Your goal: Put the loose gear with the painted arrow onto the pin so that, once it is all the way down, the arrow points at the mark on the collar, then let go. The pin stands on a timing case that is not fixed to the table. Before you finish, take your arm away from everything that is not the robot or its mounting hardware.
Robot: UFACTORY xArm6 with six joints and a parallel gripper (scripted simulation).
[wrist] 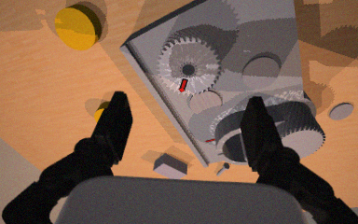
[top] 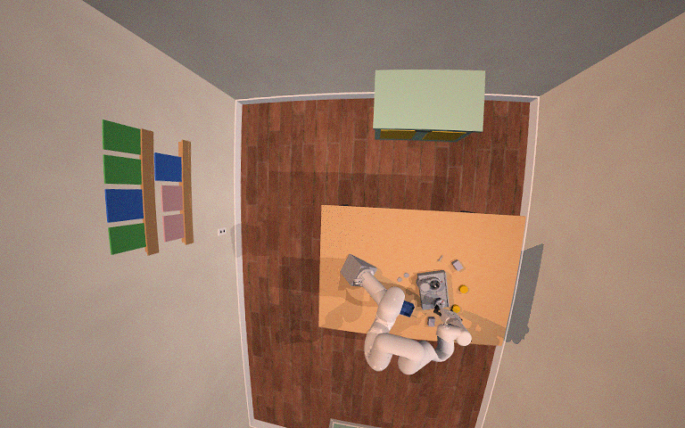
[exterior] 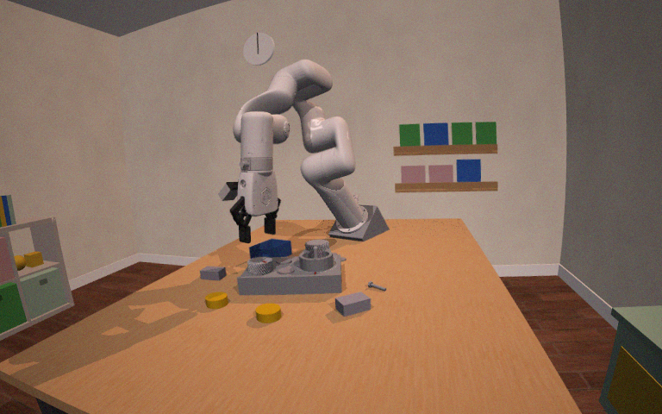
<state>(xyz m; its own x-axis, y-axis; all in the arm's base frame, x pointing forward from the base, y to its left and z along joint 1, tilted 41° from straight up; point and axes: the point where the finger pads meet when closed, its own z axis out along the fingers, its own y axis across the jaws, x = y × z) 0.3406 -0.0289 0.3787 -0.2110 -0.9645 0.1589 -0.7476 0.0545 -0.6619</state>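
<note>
Now: hand 80 mm above the grey gear. Also, from my hand: blue bin (210 mm behind, 120 mm below, 80 mm to the right); small bolt (270 mm to the left, 130 mm below, 30 mm behind); flat grey disc (220 mm behind, 140 mm to the left, 130 mm below).
</note>
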